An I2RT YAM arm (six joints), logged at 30 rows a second.
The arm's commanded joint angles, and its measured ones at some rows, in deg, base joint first. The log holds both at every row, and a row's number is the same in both.
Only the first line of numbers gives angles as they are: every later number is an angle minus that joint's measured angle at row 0.
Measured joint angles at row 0:
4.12, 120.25, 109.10, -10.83, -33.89, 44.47
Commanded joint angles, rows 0 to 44:
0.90, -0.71, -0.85, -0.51, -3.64, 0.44
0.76, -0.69, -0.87, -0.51, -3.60, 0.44
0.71, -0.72, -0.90, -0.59, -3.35, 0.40
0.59, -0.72, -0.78, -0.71, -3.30, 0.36
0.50, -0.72, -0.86, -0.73, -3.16, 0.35
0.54, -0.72, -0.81, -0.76, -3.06, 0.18
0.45, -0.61, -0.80, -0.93, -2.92, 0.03
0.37, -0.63, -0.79, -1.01, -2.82, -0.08
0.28, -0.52, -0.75, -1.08, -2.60, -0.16
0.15, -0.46, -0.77, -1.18, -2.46, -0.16
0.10, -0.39, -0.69, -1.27, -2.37, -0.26
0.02, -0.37, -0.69, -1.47, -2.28, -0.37
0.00, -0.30, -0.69, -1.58, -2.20, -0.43
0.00, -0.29, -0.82, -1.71, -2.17, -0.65
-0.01, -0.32, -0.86, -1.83, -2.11, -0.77
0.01, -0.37, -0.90, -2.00, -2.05, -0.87
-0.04, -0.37, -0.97, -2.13, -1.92, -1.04
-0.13, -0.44, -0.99, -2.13, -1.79, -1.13
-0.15, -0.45, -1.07, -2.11, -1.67, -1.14
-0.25, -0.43, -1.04, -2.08, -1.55, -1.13
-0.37, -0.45, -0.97, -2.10, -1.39, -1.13
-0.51, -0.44, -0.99, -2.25, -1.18, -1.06
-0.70, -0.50, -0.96, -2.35, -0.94, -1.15
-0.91, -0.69, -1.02, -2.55, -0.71, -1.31
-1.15, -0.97, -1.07, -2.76, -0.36, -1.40
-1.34, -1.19, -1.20, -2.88, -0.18, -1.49
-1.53, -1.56, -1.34, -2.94, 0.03, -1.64
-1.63, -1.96, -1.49, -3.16, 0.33, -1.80
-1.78, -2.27, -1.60, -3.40, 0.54, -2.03
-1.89, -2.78, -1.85, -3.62, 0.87, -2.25
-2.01, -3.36, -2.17, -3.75, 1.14, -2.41
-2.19, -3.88, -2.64, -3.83, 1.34, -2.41
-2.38, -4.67, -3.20, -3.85, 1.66, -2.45
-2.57, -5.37, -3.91, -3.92, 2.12, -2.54
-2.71, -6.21, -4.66, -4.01, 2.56, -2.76
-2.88, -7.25, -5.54, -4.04, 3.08, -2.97
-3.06, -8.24, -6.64, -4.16, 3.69, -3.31
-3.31, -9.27, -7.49, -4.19, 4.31, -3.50
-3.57, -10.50, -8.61, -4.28, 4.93, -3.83
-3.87, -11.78, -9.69, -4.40, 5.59, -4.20
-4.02, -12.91, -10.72, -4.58, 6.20, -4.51
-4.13, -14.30, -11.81, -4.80, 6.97, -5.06
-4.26, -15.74, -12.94, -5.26, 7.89, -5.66
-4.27, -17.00, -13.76, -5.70, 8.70, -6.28
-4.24, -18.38, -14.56, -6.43, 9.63, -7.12
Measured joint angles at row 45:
-3.82, -13.97, -12.72, -4.31, 6.23, -4.09
